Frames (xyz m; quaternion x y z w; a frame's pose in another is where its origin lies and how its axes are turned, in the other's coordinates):
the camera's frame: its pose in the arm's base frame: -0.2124 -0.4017 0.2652 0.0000 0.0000 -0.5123 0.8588
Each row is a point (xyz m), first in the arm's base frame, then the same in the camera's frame.
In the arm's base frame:
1: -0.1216 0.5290 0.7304
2: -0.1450 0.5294 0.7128
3: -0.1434 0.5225 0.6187
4: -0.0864 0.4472 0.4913
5: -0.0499 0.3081 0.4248
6: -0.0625 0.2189 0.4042
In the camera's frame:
1: -0.7758 0.5221 0.4652
2: -0.7873 0.5017 0.4476
3: -0.7805 0.4998 0.3535
4: -0.6871 0.5142 0.2261
5: -0.5474 0.4802 0.1596
6: -0.4749 0.4267 0.1390

